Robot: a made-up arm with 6 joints.
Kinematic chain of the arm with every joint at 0, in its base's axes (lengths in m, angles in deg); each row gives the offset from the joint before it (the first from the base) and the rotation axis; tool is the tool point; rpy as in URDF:
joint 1: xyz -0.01 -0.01 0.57 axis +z
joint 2: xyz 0 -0.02 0.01 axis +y
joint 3: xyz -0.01 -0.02 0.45 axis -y
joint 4: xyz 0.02 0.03 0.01 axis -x
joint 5: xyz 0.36 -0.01 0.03 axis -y
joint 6: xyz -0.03 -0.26 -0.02 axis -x
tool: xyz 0 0.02 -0.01 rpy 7.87 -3.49 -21.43
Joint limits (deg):
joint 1: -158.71..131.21
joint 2: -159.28..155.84
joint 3: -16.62..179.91
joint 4: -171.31..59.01
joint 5: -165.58..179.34
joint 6: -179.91..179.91
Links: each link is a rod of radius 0.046 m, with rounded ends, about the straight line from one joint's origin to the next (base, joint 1, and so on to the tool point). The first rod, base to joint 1, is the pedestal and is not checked.
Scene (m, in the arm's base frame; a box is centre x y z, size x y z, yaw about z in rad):
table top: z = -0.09
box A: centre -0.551 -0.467 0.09 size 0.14 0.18 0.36 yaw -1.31
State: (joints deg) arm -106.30 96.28 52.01 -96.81 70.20 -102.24
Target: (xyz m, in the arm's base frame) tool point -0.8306 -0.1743 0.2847
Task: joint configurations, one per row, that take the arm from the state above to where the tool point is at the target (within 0.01 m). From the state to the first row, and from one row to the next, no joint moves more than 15 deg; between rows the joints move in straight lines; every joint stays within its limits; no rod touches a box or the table.
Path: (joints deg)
1: -105.16 82.86 61.26 -91.24 85.08 -114.12
2: -104.01 69.45 70.52 -85.68 99.96 -126.00
3: -102.87 56.03 79.77 -80.11 114.84 -137.87
4: -101.72 42.62 89.02 -74.54 129.71 -149.75
5: -100.58 29.20 98.28 -68.97 144.59 -161.63
6: -99.43 15.79 107.53 -63.41 159.47 -173.51
7: -109.31 30.10 106.70 -62.78 147.94 -162.71
8: -119.19 44.41 105.87 -62.15 136.42 -151.90
9: -129.07 58.71 105.05 -61.53 124.89 -141.10
10: -138.95 73.02 104.22 -60.90 113.36 -130.30
11: -148.83 87.33 103.39 -60.28 101.84 -119.50
12: -158.71 101.64 102.56 -59.65 90.31 -108.69

